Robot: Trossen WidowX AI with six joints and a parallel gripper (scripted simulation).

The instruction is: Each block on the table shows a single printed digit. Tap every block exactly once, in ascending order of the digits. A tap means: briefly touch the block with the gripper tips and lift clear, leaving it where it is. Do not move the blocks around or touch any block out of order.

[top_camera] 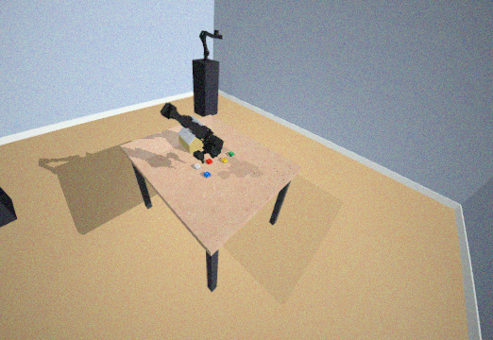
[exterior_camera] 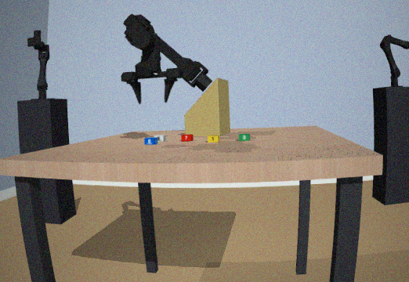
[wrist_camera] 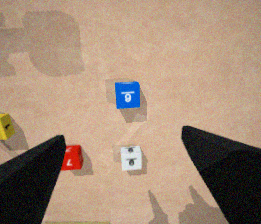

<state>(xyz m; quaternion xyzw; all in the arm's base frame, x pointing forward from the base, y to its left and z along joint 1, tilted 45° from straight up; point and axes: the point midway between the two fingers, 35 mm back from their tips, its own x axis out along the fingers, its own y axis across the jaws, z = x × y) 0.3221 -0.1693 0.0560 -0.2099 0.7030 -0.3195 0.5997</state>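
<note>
The yellow block lies 2 cm behind my gripper tip, 18 cm to the left of it and 11 cm below it. The rest, counted from my gripper tip: white block (11 cm behind, 11 cm below); red block (9 cm behind, 9 cm to the left, 11 cm below); blue block (1 cm to the right, 11 cm below).
</note>
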